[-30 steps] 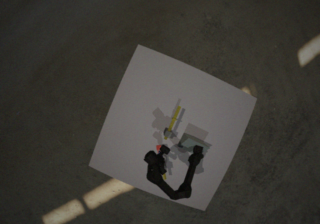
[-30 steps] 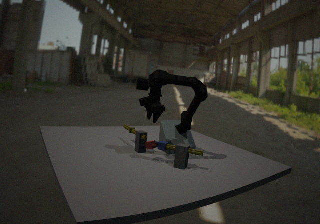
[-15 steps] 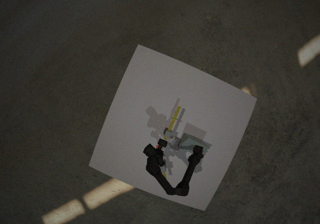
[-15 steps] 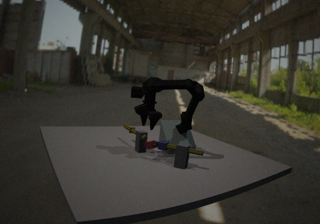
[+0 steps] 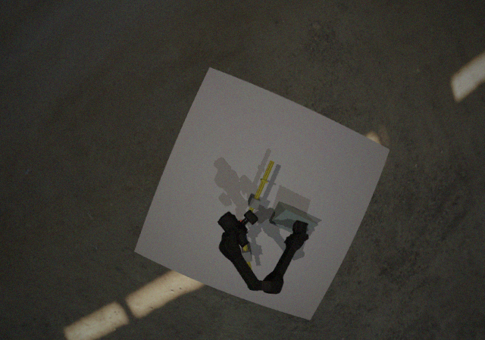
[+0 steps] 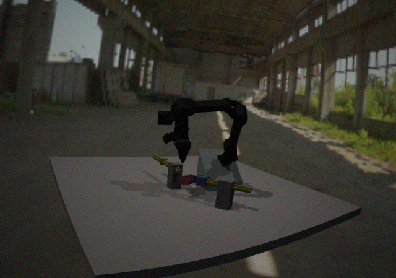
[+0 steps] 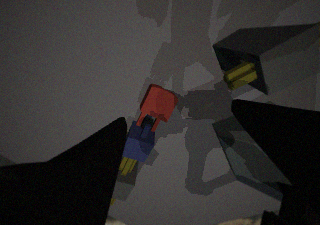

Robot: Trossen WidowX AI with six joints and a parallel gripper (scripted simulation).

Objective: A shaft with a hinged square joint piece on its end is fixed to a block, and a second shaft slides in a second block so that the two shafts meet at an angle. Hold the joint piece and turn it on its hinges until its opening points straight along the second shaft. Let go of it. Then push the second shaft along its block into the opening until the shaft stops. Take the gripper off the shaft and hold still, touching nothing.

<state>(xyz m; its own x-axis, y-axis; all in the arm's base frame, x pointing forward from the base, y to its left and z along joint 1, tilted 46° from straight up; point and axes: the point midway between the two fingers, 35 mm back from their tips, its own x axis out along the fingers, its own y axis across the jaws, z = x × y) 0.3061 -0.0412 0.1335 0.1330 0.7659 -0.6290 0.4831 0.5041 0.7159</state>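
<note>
My gripper tip is now 10 mm past the red joint piece, 40 mm to the right of it and 80 mm above it.
</note>
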